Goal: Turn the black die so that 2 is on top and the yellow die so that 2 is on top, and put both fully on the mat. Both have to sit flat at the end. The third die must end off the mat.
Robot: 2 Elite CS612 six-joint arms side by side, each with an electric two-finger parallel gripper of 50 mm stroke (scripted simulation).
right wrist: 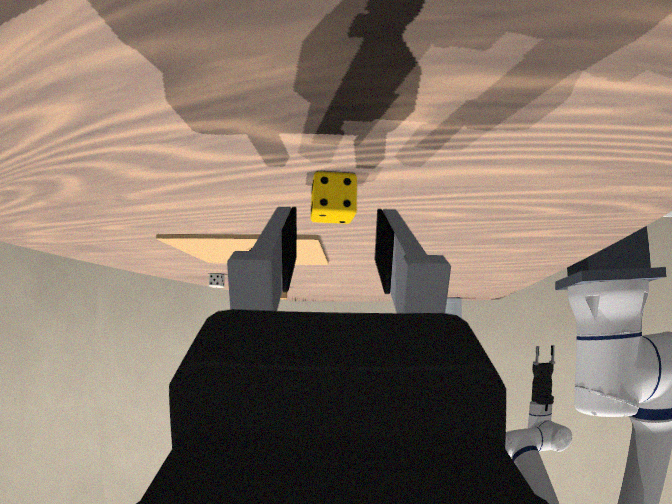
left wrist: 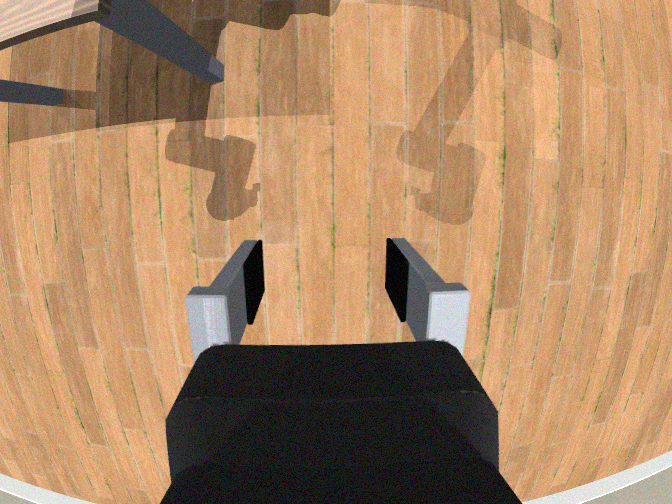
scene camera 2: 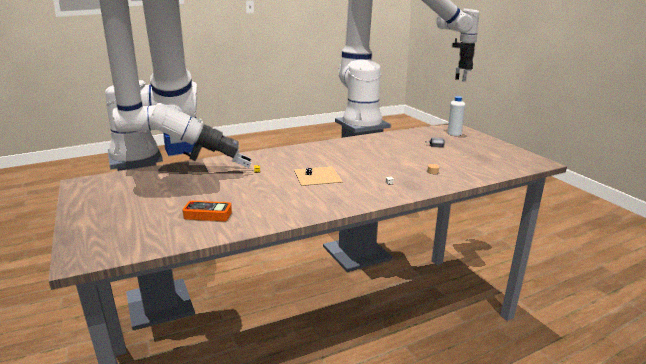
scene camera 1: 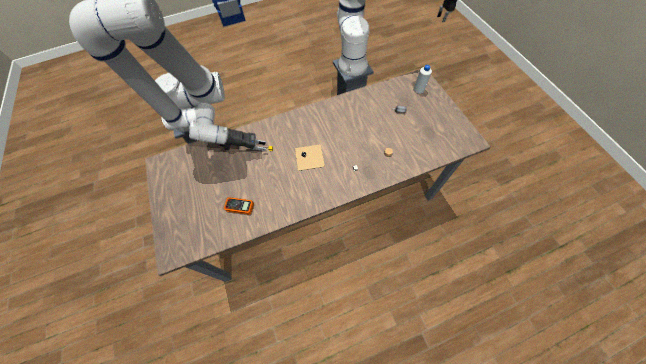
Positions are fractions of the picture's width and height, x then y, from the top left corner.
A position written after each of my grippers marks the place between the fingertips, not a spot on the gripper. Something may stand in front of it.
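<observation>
My left gripper is visible to me at (left wrist: 0.48, 0.52) and again at (right wrist: 0.81, 0.69), while my right gripper appears at (scene camera 2: 0.39, 0.45) and at (right wrist: 0.50, 0.46). I can see a tan mat (right wrist: 0.32, 0.49), though in the left wrist view the mat is out of frame. There is a yellow die (right wrist: 0.50, 0.39) as well, and in the left wrist view the die is out of frame.
</observation>
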